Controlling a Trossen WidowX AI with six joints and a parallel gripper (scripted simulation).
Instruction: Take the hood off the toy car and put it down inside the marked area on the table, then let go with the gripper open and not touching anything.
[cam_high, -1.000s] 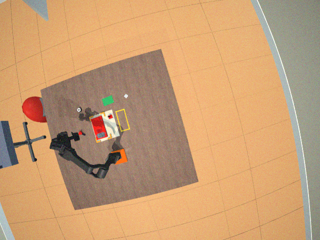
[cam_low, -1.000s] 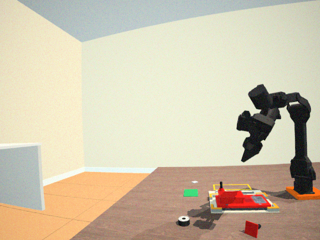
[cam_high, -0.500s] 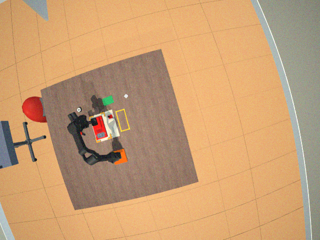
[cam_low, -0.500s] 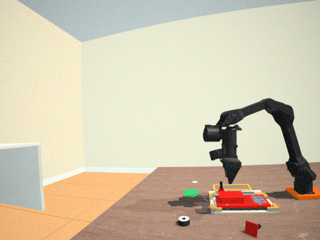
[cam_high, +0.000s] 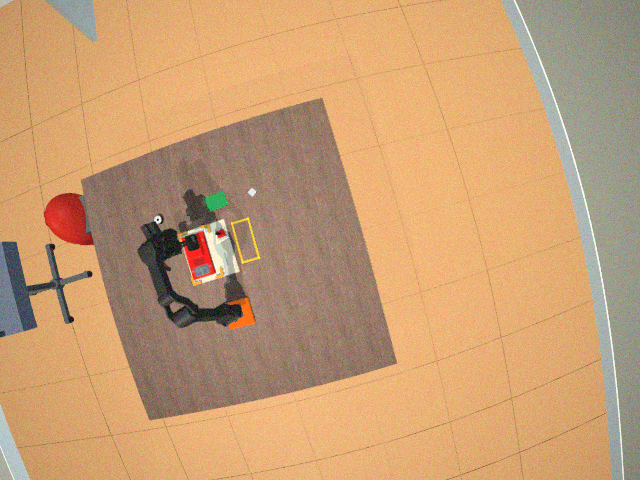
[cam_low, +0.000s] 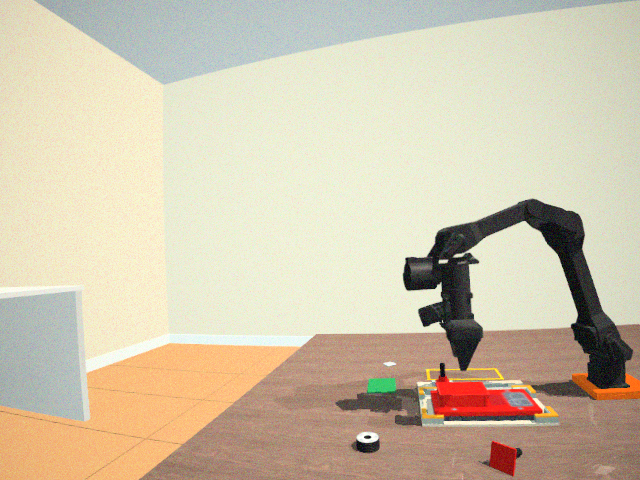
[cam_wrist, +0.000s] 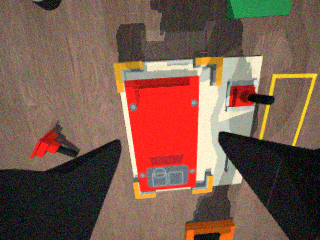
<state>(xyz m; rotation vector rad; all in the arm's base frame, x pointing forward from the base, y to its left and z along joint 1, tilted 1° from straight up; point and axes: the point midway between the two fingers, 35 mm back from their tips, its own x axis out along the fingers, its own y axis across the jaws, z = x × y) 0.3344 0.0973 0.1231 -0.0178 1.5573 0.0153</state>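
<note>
The hood lies 60 mm below my gripper tip. Round my gripper tip: green patch 180 mm ahead, 150 mm to the right, 100 mm below; then white wheel 180 mm ahead, 150 mm to the left, 90 mm below; then small grey piece 170 mm ahead, 320 mm to the right, 100 mm below.
</note>
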